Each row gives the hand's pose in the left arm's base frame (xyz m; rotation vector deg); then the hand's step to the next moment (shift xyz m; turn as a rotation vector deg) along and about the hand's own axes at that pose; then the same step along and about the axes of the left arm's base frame.
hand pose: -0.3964 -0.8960 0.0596 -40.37 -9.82 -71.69
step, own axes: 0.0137 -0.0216 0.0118 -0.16 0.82 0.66
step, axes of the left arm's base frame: -0.0121 -0.0073 0.0244 0.86 0.62 0.11
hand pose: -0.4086 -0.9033 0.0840 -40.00 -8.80 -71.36
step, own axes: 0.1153 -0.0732 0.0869 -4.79 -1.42 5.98
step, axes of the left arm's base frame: -0.0046 -0.0556 0.1520 -1.36 7.06 3.01
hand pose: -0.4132 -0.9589 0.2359 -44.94 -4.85 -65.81
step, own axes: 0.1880 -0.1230 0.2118 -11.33 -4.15 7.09
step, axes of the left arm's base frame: 0.0472 -0.0432 0.3020 -6.15 12.35 2.34
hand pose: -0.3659 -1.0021 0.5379 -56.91 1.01 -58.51
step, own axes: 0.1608 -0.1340 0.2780 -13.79 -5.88 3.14
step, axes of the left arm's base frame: 0.1183 0.0549 0.3226 -10.48 11.17 0.22
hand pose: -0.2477 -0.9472 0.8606 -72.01 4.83 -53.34
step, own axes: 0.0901 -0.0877 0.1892 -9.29 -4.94 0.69
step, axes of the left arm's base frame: 0.1098 0.0877 0.1785 -8.36 6.42 0.46
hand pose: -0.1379 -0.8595 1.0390 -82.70 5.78 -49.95
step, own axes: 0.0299 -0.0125 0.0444 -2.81 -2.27 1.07
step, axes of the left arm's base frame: 0.0397 0.0205 0.0320 -2.40 2.73 0.98
